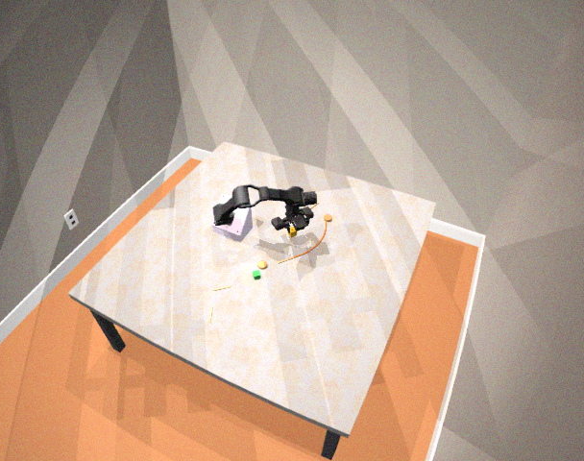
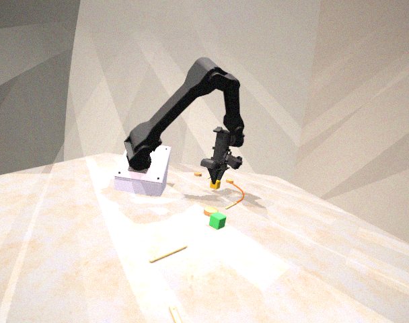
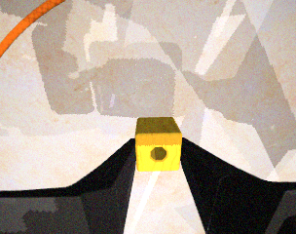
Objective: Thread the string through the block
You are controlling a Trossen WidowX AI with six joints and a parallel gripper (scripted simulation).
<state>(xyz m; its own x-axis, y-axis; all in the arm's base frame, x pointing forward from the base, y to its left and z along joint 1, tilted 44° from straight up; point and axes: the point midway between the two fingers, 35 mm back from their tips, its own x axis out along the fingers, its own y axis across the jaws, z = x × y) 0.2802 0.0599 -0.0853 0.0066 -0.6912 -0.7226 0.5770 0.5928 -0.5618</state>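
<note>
Right now my gripper tip is 130 mm to the left of the thin wooden stick, 50 mm short of it and 30 mm above it. From my gripper tip the other things lie so: yellow wooden block (right at my gripper tip); then green cube (280 mm to the right, 30 mm behind, 20 mm below).
</note>
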